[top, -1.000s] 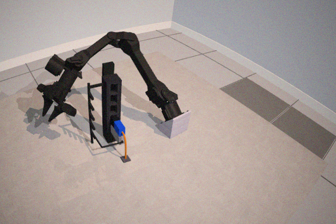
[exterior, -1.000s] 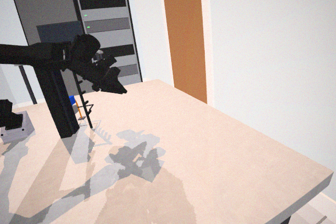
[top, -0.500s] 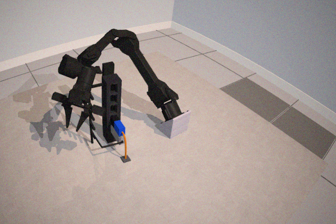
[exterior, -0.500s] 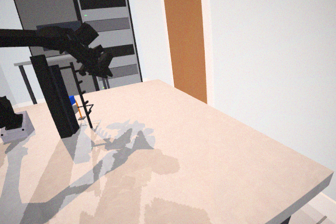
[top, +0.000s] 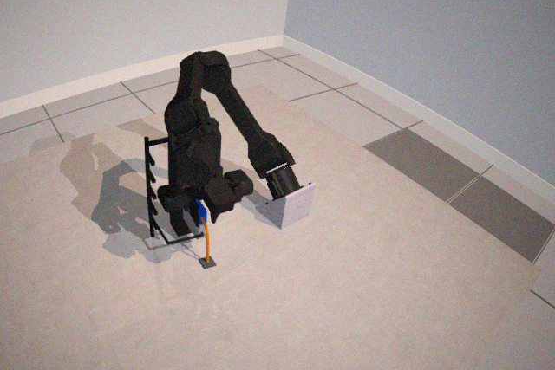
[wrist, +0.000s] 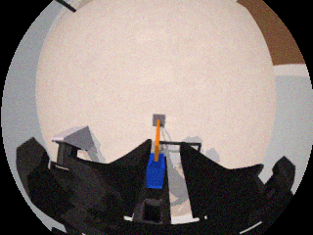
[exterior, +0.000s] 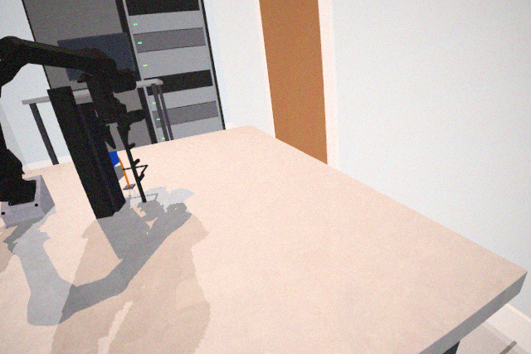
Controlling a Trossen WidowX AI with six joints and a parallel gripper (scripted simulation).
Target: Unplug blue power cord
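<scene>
The blue plug is 2 cm behind my gripper tip, 8 cm to the right of it and 1 cm below it.
</scene>
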